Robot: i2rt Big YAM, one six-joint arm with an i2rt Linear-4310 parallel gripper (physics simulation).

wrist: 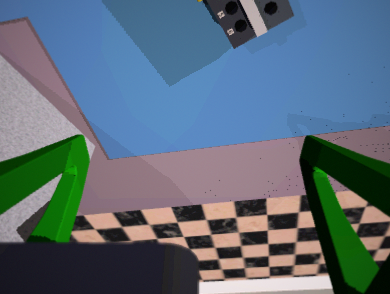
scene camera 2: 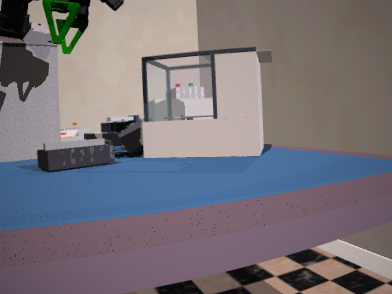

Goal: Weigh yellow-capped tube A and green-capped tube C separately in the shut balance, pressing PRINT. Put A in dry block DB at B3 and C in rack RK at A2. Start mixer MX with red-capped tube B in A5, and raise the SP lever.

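Frame: origin at the arm's base, x left, y up, z ahead, level; millimetres.
Seen in the pictures: gripper, between the fingertips: (wrist: pixel 194 147) (scene camera 2: pixel 62 49); arm's base, origin of its link: (scene camera 2: pixel 12 30).
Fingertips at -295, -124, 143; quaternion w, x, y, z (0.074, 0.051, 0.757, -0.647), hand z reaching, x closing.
Observation:
Offsets run from my fingertips to a thing's top centre, as dx, dy, dz. "pt": to the spot under its first point.
My gripper (scene camera 2: pixel 63 46) (wrist: pixel 194 147) is open and empty, high at the upper left in the scene view. In the wrist view its green fingers stand wide over the table's edge. The balance @(pt -47, -186, +260) (scene camera 2: pixel 200 137) stands on the blue mat, with a glass-walled chamber. Through the glass show a red-capped tube (scene camera 2: pixel 177 86) and a green-capped tube (scene camera 2: pixel 190 85) among clear tubes on a white block. A dark two-row block @(-31, -177, +18) (scene camera 2: pixel 75 157) (wrist: pixel 255 22) with round holes and a pale strip stands on the mat. A small yellow bit @(pt +1, -213, -11) (wrist: pixel 200 1) shows beside it at the top edge. The SP lever cannot be made out.
A white device @(+655, -155, +2) (scene camera 2: pixel 70 133) with an orange top and a dark tilted device @(pt +99, -184, +149) (scene camera 2: pixel 131 137) stand left of the balance. A tall speckled grey block (scene camera 2: pixel 35 115) (wrist: pixel 30 120) stands at the left. The table's pinkish border (scene camera 2: pixel 200 220) (wrist: pixel 225 165) lies above a checkered floor (scene camera 2: pixel 280 272) (wrist: pixel 225 225).

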